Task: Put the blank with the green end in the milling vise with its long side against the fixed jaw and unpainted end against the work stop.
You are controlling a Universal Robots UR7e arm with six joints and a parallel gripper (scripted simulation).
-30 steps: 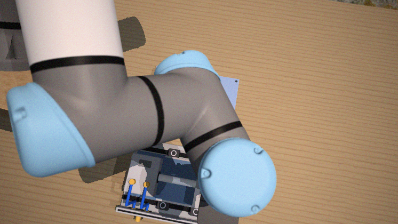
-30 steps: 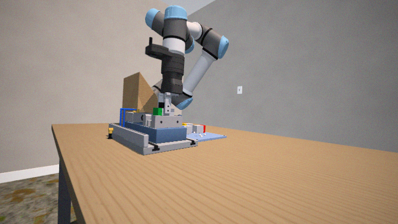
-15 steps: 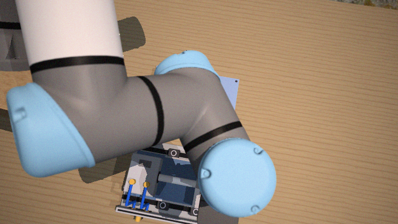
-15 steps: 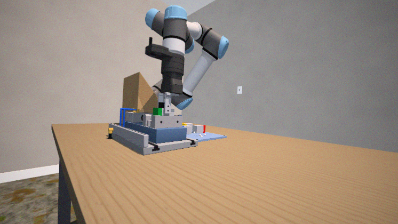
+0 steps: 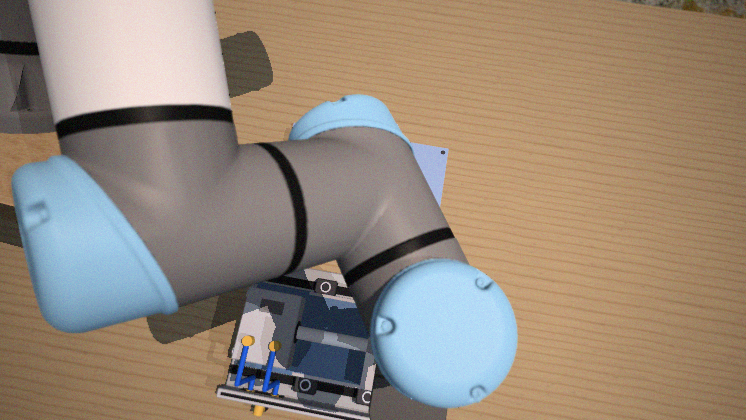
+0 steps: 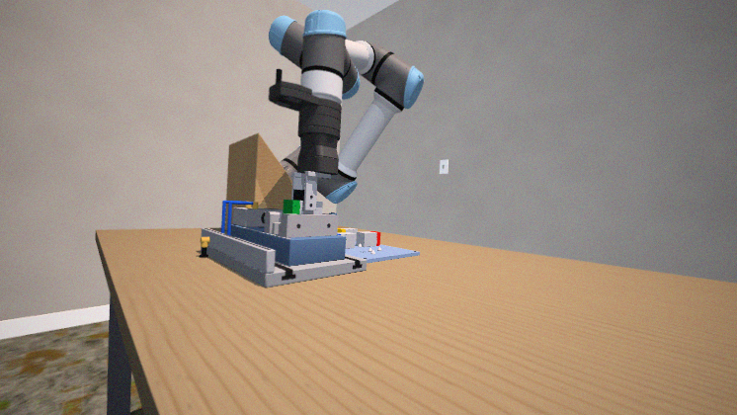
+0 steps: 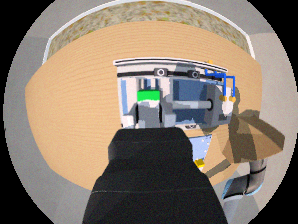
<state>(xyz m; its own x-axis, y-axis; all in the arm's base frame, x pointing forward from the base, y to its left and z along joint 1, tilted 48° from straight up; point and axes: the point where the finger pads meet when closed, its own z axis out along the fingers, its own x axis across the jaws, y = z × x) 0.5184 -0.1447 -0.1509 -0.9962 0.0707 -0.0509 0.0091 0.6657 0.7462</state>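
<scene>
Now: the green-ended blank 2 cm below my hand. The rest, counted from my hand: work stop rod 5 cm to the left, 3 cm below; fixed jaw 3 cm ahead, 4 cm below; hose block 17 cm behind, 4 cm below.
</scene>
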